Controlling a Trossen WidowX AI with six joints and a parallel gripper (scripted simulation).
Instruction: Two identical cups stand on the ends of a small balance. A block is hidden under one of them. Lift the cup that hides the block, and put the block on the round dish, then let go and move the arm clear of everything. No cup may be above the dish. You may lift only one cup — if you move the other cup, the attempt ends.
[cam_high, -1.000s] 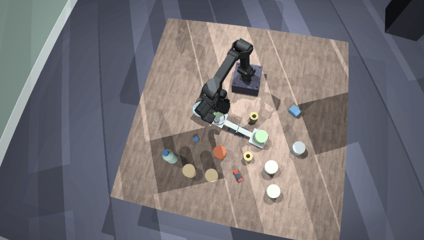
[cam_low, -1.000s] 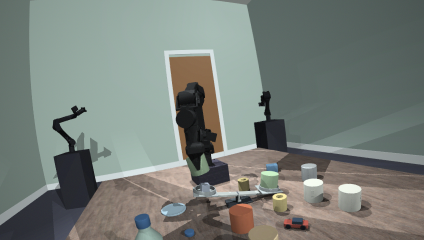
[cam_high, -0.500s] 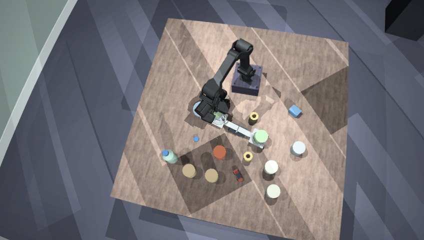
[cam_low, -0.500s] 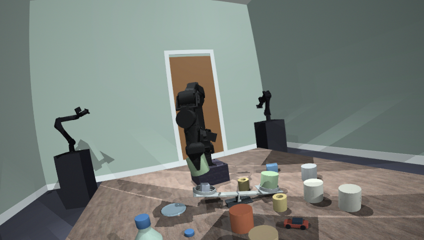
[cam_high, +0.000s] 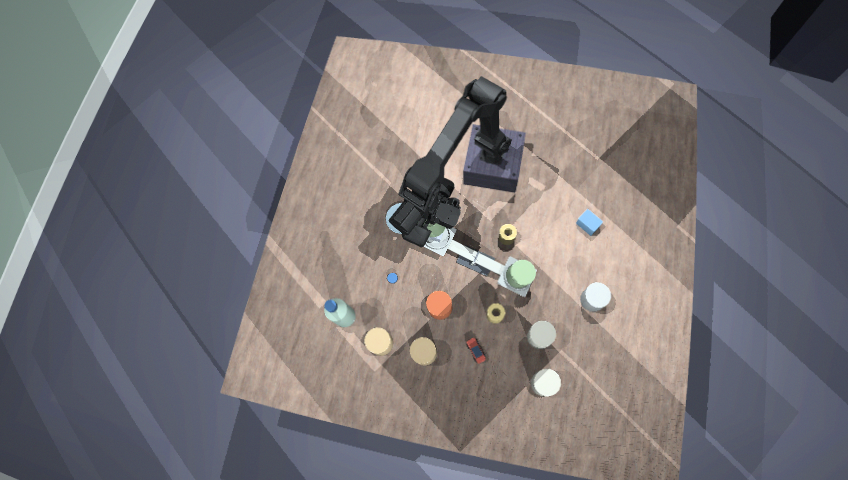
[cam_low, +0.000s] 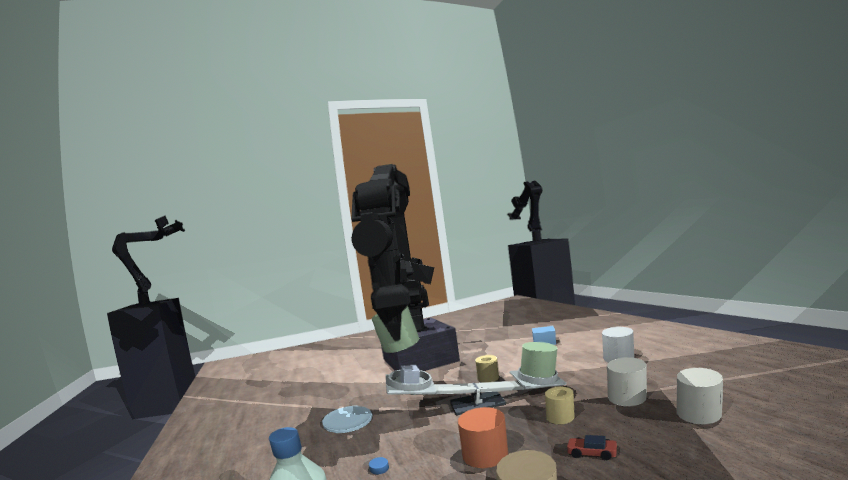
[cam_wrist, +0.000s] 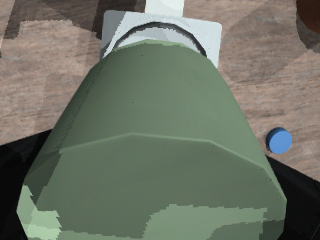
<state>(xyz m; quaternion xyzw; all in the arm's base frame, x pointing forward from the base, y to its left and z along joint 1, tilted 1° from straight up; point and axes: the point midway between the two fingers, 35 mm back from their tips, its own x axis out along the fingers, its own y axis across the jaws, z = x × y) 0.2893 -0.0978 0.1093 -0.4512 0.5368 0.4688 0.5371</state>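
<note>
Now: the grey block 10 mm to the left of my gripper tip and 80 mm below it. From my gripper tip the other things lie so: pale blue round dish: 40 mm behind, 120 mm to the right, 170 mm below; orange cylinder: 170 mm ahead, 60 mm to the left, 130 mm below; blue disc: 140 mm ahead, 80 mm to the right, 170 mm below.
</note>
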